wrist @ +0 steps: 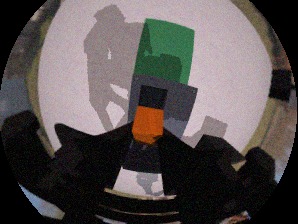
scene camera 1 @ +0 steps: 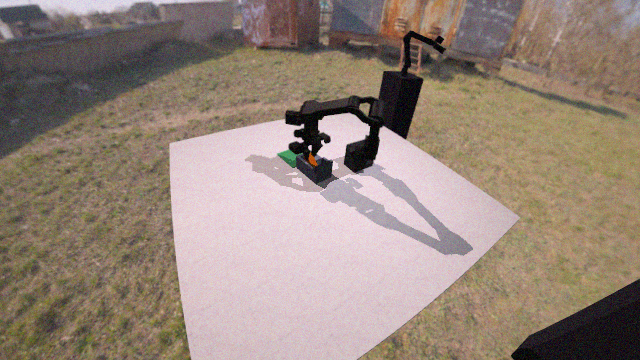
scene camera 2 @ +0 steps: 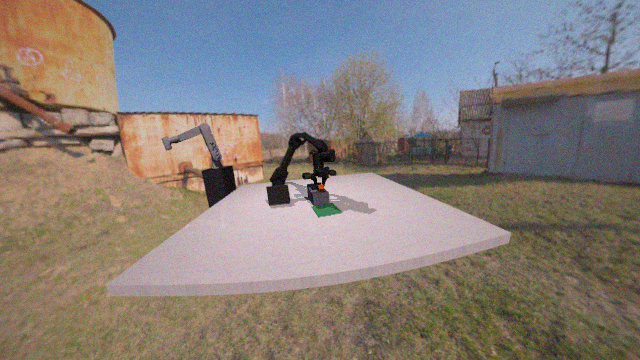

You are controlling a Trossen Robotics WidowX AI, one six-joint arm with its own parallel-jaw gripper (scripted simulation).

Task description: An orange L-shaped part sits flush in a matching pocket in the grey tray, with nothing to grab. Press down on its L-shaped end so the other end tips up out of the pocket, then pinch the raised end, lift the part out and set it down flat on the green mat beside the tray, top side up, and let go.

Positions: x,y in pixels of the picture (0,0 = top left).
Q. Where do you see a green mat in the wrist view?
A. At 166,50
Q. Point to an orange L-shaped part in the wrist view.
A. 148,126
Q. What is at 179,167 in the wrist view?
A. My gripper.
